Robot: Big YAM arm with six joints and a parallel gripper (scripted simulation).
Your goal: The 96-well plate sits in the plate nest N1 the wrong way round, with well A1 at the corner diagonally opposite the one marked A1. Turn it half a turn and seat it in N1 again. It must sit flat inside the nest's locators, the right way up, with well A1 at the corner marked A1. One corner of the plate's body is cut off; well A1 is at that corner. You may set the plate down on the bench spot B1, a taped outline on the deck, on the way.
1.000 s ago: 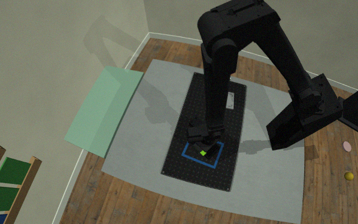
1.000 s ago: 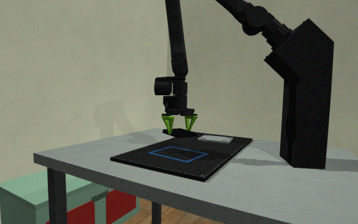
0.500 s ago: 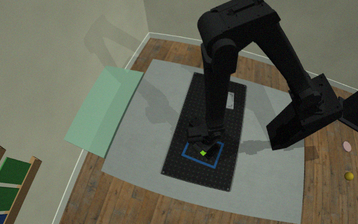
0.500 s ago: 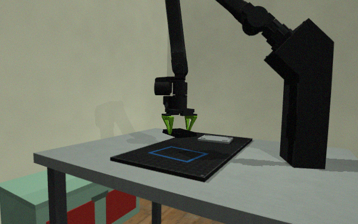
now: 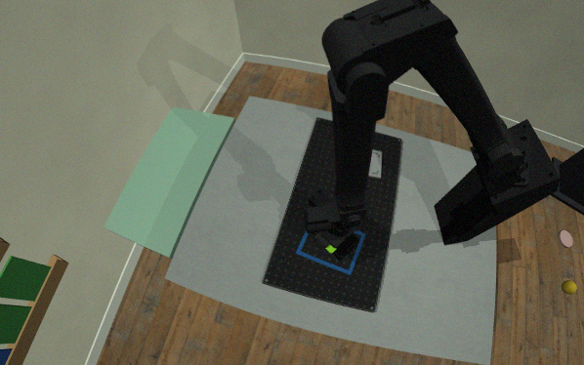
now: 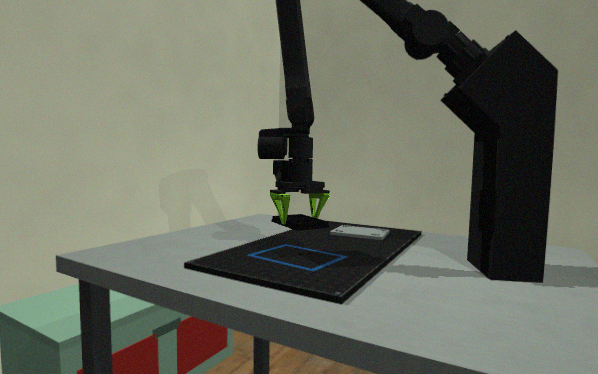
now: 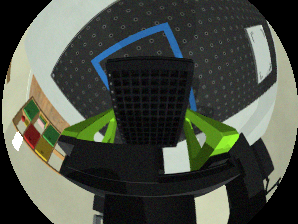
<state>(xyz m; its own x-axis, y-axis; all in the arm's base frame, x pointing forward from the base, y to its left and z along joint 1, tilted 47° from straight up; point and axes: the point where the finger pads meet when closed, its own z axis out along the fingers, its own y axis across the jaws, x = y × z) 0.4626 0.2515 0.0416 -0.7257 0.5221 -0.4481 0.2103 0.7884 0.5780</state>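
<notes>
Now: hand right at the black 96-well plate. Also, from my hand: plate nest N1: 5 cm ahead, 34 cm to the right, 8 cm below; then A1 mark: 14 cm ahead, 36 cm to the right, 8 cm below.
</notes>
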